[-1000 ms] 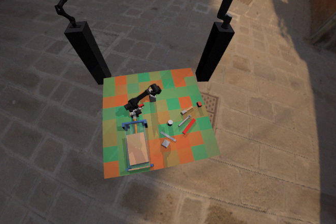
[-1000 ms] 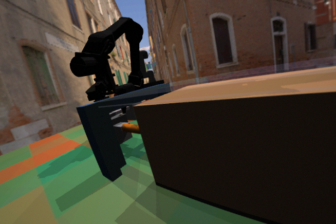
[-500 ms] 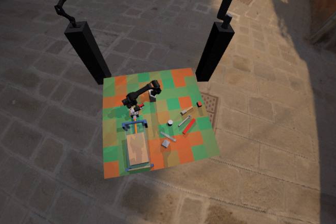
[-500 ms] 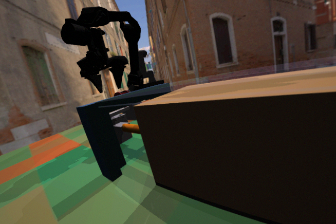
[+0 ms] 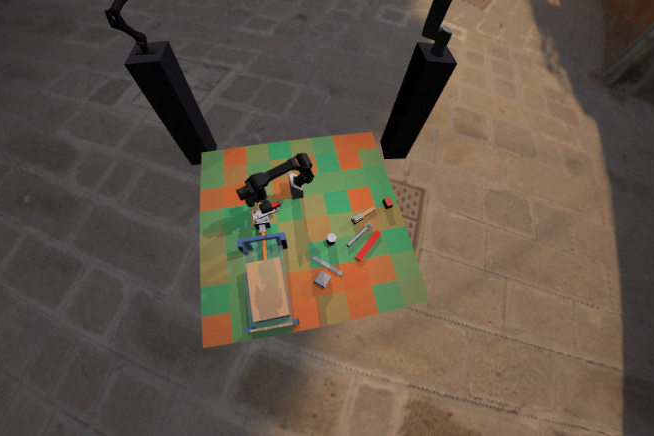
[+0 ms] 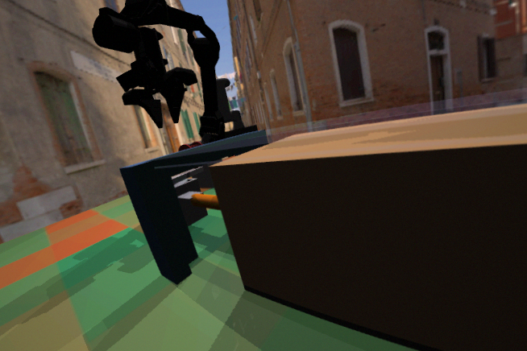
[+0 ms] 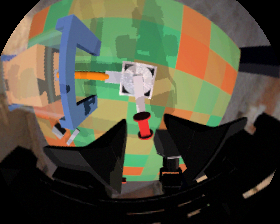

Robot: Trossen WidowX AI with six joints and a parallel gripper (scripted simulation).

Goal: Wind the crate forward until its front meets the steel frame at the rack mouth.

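Now: the red knob 2 cm behind my gripper tip, 5 cm to the left of it and 8 cm below it. From my gripper tip the other things lie so: grey winch (5 cm to the right, 19 cm below); then grey winch handle (1 cm behind, 2 cm to the left, 11 cm below); then round puck (17 cm ahead, 37 cm to the left, 18 cm below).
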